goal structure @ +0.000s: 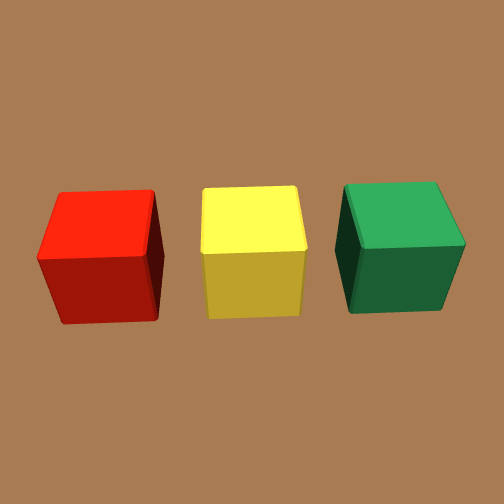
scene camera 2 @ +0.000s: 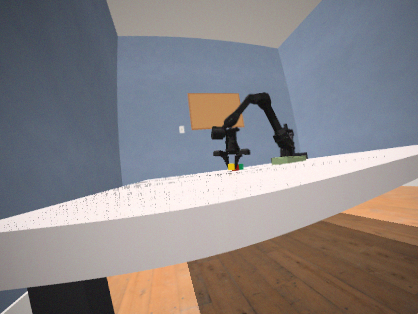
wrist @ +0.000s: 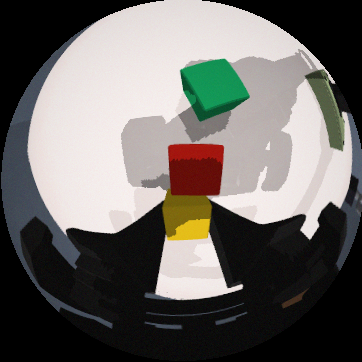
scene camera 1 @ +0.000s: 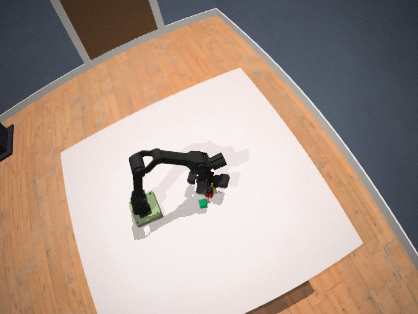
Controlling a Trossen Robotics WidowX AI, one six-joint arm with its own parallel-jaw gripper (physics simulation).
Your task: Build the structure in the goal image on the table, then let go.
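Places are measured from the arm's base along level axes (x back, y right, z up), in metres.
Where they show: gripper, between the fingertips: (scene camera 2: 232,169) (wrist: 185,202) (scene camera 1: 212,186); arm's base, origin of its link: (scene camera 2: 286,157) (scene camera 1: 144,210).
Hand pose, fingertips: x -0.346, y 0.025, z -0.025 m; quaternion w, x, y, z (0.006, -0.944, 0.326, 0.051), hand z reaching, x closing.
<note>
Things, the pixels of their top centre, and the offset from my fingertips. Level surfaces: height alone.
- yellow cube, centre of its top: (wrist: 185,228) (scene camera 2: 231,163) dy -0.002, dx +0.000, dz +0.031 m
- red cube, centre of its top: (wrist: 195,171) (scene camera 1: 208,191) (scene camera 2: 234,164) dy +0.024, dx +0.029, dz +0.023 m
- green cube, centre of its top: (wrist: 216,79) (scene camera 1: 202,202) (scene camera 2: 239,164) dy +0.061, dx +0.075, dz +0.023 m
- white table, height of its surface: dz -0.010 m
A yellow cube (scene camera 1: 213,186) (scene camera 2: 231,166) (wrist: 188,215) is between the fingers of my gripper (scene camera 2: 233,167) (wrist: 185,202), which is shut on it, low over the table. A red cube (scene camera 1: 209,195) (scene camera 2: 236,169) (wrist: 196,170) is right beside the yellow cube; in the wrist view its lower edge meets the yellow cube's upper part. Whether they touch, and whether the yellow cube rests on the table, I cannot tell. A green cube (scene camera 1: 202,203) (scene camera 2: 241,166) (wrist: 215,85) sits on the table beyond the red cube in the wrist view, turned at an angle, with a gap between them there.
The white table (scene camera 1: 280,220) (scene camera 2: 150,200) (wrist: 100,85) carries the arm's green base plate (scene camera 1: 155,212) (scene camera 2: 289,160) (wrist: 327,110), off to the right in the wrist view. The arm's shadow falls around the cubes.
</note>
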